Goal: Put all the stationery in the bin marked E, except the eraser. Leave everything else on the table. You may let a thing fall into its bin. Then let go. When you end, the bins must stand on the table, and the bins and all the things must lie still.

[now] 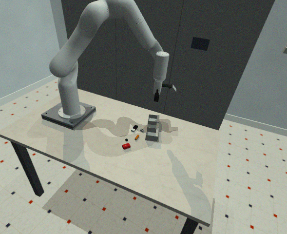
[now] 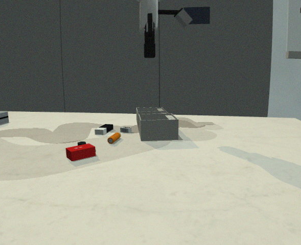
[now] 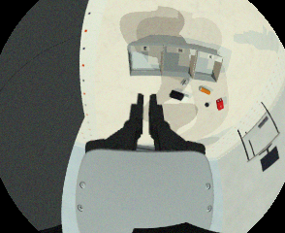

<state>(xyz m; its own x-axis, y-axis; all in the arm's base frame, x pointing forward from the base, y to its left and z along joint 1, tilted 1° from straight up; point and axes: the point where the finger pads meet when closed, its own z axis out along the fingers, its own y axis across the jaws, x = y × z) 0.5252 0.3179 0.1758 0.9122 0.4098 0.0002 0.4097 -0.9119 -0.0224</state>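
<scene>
Now: hand 210 mm above the grey block, 140 mm to the left of it and 20 mm past it. The rest, counted from my hand: black-and-white block (210 mm below, 160 mm to the right, 70 mm behind); then bin block (190 mm below, 70 mm to the right, 40 mm ahead); then orange cylinder (220 mm to the right, 210 mm below).
</scene>
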